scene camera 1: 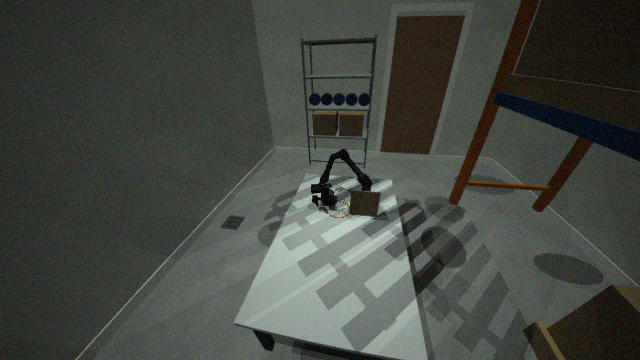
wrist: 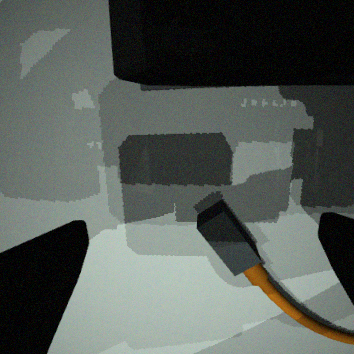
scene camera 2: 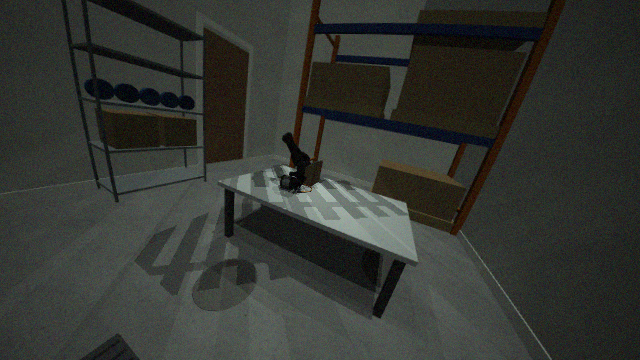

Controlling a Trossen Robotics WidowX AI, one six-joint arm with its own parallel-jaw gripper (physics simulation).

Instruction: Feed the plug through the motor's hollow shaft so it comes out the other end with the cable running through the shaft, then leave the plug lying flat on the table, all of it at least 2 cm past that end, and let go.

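Seen in the pictures: gripper, fingertip midpoint: [scene camera 1: 323, 207] [wrist: 203, 228] [scene camera 2: 297, 189]; arm's base at its link origin: [scene camera 1: 366, 193] [scene camera 2: 309, 167].
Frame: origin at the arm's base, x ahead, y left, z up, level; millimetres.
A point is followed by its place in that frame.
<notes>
My gripper [scene camera 1: 327, 206] @(x 307, y 101, z -114 mm) [wrist: 203, 228] @(x 307, y 101, z -114 mm) is open and empty, with its dark fingers wide apart at the two sides of the wrist view. The black plug [wrist: 231, 246] @(x 291, y 113, z -127 mm) lies between and beyond the fingertips, touching neither. It looks flat on the table [wrist: 115, 300] @(x 339, y 173, z -141 mm) [scene camera 1: 280, 300] @(x 339, y 822, z -141 mm) [scene camera 2: 390, 235] @(x 365, y 831, z -141 mm), turned diagonally. The orange cable [wrist: 275, 296] @(x 260, y 137, z -132 mm) [scene camera 1: 339, 217] @(x 170, y 161, z -135 mm) leaves its lower right end and curves right. In scene camera 1 the cable forms a loop between the gripper and an upright brown panel [scene camera 1: 365, 203] @(x -4, y 92, z -22 mm) [scene camera 2: 313, 173] @(x 76, y 97, z -22 mm). I cannot make out the motor or its hollow shaft, nor whether the cable runs through it.
The black arm [scene camera 1: 342, 154] @(x 206, y -88, z 263 mm) [scene camera 2: 299, 156] @(x 323, y 87, z 148 mm) arches over the table's far end. A metal shelf rack [scene camera 1: 304, 90] stands behind the table. An orange and blue rack [scene camera 2: 520, 95] with large boxes stands beyond one long side. Patterned shadows cross the tabletop.
</notes>
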